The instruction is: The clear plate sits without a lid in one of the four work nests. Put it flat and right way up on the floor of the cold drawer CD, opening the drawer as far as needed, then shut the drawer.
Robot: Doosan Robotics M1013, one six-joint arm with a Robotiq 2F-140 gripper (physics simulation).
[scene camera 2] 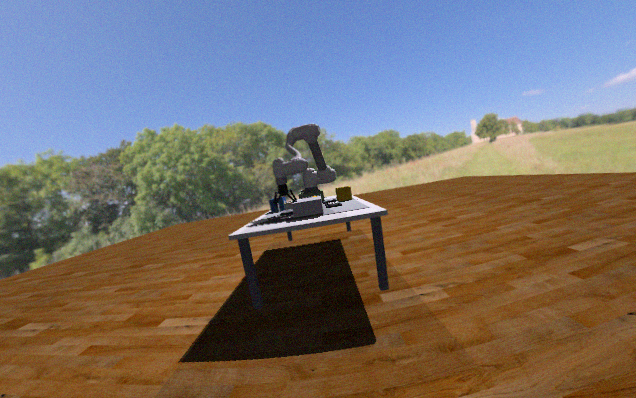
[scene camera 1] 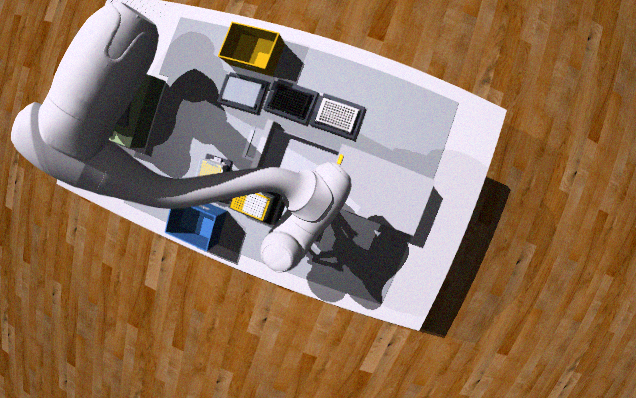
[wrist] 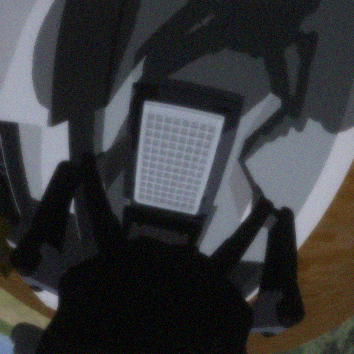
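Pixels of known places: gripper, fingertip midpoint: [scene camera 2: 286,210] [wrist: 181,158]; arm's base at its link origin: [scene camera 2: 311,191].
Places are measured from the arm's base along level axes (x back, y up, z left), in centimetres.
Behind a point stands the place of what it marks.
The clear plate [wrist: 175,132] @[y -8.6, x -83.1, z -29.0 cm] lies flat, without a lid, in a dark work nest [wrist: 231,112] @[y -9.8, x -85.7, z -34.7 cm] in the wrist view; the arm hides it in scene camera 1. My gripper [wrist: 181,158] @[y -8.8, x -80.2, z -29.9 cm] [scene camera 2: 284,199] @[y -8.8, x -80.2, z -29.9 cm] is open and empty, one finger on each long side of the plate. Its tips are dark and shaded, so their exact height is unclear. The cold drawer [scene camera 1: 300,155] @[y -9.3, x -74.8, z -7.6 cm] stands pulled out of its pale cabinet [scene camera 1: 387,187] @[y -0.9, x -105.0, z -11.2 cm] in scene camera 1, with its handle [scene camera 1: 249,143] @[y -3.5, x -57.9, z -7.0 cm] towards the left. Bare pale floor shows in its visible part; the arm covers the rest.
Three nests with a pale plate [scene camera 1: 243,92] @[y -9.1, x -49.9, z 10.5 cm], a black plate [scene camera 1: 290,101] @[y -9.5, x -67.3, z 10.1 cm] and a white plate [scene camera 1: 337,115] @[y -8.5, x -84.3, z 8.4 cm] stand behind the drawer. A yellow-and-white rack [scene camera 1: 250,205] @[y -3.4, x -62.4, z -27.3 cm], a blue bin [scene camera 1: 197,227] @[y -10.6, x -41.1, z -42.0 cm], a yellow bin [scene camera 1: 251,47] @[y -10.6, x -48.1, z 28.1 cm] and a green box [scene camera 1: 142,112] @[y -2.4, x -13.2, z -2.7 cm] stand around the arm.
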